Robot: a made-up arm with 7 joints.
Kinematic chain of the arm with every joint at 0, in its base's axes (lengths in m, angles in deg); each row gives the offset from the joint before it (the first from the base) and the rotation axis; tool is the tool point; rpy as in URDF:
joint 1: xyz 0 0 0.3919 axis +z
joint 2: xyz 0 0 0 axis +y
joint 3: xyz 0 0 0.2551 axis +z
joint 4: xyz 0.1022 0 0 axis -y
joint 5: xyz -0.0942 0 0.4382 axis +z
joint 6: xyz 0 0 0 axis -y
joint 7: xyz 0.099 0 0 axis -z
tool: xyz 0 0 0 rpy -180 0 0
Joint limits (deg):
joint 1: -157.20..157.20
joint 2: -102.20..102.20
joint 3: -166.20..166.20
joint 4: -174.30..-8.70
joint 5: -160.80..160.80
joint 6: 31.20..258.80
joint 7: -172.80..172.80
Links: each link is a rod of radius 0.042 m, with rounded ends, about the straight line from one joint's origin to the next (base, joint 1, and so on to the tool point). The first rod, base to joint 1, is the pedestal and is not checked.
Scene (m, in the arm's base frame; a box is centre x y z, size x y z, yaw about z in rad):
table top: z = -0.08
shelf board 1: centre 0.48 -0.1 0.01 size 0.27 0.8 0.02 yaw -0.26
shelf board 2: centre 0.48 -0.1 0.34 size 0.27 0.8 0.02 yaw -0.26
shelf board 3: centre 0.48 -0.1 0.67 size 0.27 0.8 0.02 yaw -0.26
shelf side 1: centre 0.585 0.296 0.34 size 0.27 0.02 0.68 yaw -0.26
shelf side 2: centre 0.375 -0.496 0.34 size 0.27 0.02 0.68 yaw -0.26
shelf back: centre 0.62 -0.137 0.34 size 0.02 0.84 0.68 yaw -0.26
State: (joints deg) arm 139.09 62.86 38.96 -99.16 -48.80 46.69 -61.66
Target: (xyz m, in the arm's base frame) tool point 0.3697 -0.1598 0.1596
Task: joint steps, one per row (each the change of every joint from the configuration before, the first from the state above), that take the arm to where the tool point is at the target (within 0.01 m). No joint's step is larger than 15 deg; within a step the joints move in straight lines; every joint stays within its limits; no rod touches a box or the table.
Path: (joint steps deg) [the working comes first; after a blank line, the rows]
Joints at the target: 94.32 102.20 -46.55 -145.08 -53.63 49.60 -61.66
Straight joint move there: touches shelf board 1, the table top.

1: 4.53 -11.36 -13.19 -9.47 1.89 -3.87 -10.95
2: 4.52 -11.37 -13.20 -9.47 1.89 -3.88 -10.94
3: 4.53 -11.36 -13.19 -9.47 1.88 -3.87 -10.95
4: 4.53 -11.36 -13.20 -9.47 1.89 -3.87 -10.95
5: -13.26 13.18 -3.40 -8.26 -0.27 0.00 10.95
6: -13.26 13.19 -3.40 -8.26 -0.28 0.00 10.95
7: -13.26 13.18 -3.39 -8.26 -0.27 0.00 10.94
8: -13.26 13.18 -3.40 -8.26 -0.28 0.00 10.95
9: -3.28 10.69 -6.38 8.33 -3.76 6.13 0.00
10: -3.28 10.68 -6.38 8.34 -3.76 6.14 0.00
11: -3.28 10.69 -6.38 8.33 -3.76 6.13 0.00

